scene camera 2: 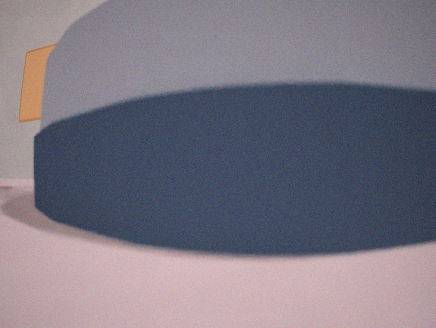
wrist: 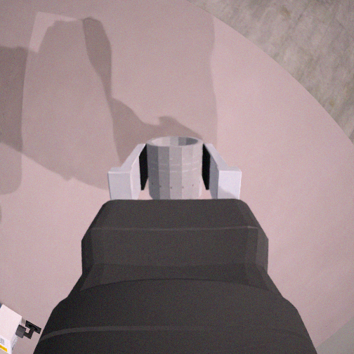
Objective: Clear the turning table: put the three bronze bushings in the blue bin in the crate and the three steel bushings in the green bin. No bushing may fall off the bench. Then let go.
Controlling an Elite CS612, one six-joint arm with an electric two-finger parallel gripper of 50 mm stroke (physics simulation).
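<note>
A grey steel bushing (wrist: 175,167), a short ribbed hollow cylinder, is upright between the fingers in the wrist view. My gripper (wrist: 174,157) is shut on it, with a black pad against each side. The bushing's lower end is hidden behind the dark gripper body, so I cannot tell whether it touches the pinkish surface. The other bushings, the crate and the blue and green bins do not show in either view. The gripper does not show in the scene view.
The pinkish surface (wrist: 280,150) (scene camera 2: 200,295) has a curved edge, with the floor (wrist: 320,45) beyond. A white box with a black fitting (wrist: 9,322) stands at lower left. A large blue-and-grey rounded body (scene camera 2: 225,170) fills much of the scene view, before an orange panel (scene camera 2: 35,85).
</note>
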